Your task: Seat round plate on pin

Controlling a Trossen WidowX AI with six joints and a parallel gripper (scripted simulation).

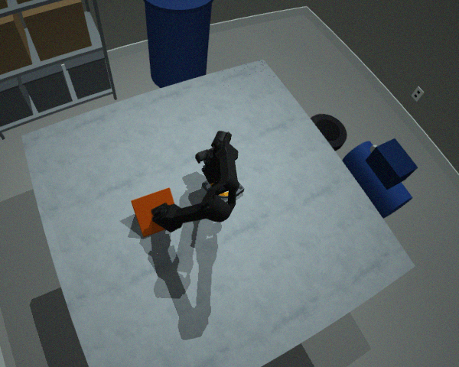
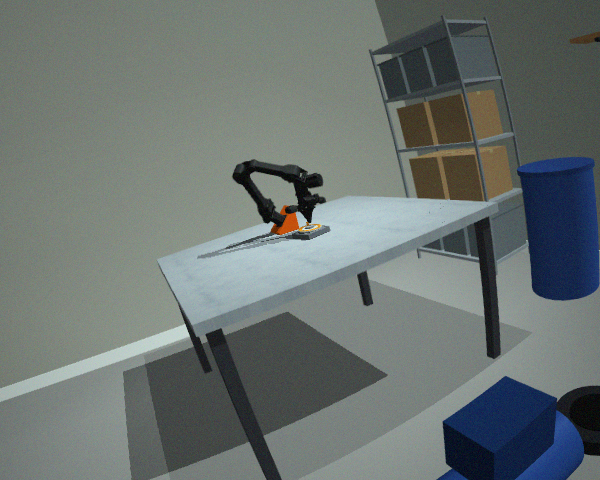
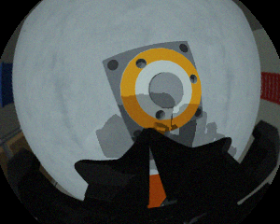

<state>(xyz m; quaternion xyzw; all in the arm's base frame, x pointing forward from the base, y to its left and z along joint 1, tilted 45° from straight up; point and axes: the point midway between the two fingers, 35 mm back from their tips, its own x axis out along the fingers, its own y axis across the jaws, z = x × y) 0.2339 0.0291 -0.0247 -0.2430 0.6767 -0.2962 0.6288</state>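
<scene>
My gripper tip is 20 mm short of the round plate, 20 mm to the left of it and 10 mm above it. The rest, counted from my gripper tip: grey square base 40 mm ahead, 30 mm to the right, 20 mm below.
</scene>
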